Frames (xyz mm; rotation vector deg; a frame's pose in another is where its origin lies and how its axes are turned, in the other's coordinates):
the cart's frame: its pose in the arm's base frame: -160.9 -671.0 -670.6 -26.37 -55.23 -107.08
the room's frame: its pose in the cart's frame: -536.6 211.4 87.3 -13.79 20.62 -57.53
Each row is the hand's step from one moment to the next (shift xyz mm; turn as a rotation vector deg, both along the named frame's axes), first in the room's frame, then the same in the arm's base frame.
Working: the room's frame: its pose in the arm's base frame: 273.1 -343.7 -882.1 17.73 -44.03 -163.32

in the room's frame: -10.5 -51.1 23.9 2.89 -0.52 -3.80
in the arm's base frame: -1.4 57.2 -4.3 -1.92 -2.00 -3.92
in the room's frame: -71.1 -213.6 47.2 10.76 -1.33 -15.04
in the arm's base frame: 33.1 220.0 -58.4 -6.86 -8.37 -15.05
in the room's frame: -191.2 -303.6 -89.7 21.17 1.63 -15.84
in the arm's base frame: 172.1 257.9 -201.6 -16.36 -13.56 -15.82
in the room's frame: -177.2 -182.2 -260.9 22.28 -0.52 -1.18
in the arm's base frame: 213.8 70.0 -286.4 -21.24 -5.00 -4.70
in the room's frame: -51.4 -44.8 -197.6 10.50 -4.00 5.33
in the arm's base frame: 92.6 -44.5 -182.0 -11.86 3.64 0.84
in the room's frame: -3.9 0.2 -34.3 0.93 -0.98 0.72
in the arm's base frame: 12.1 -15.6 -28.3 -1.18 0.97 -0.04
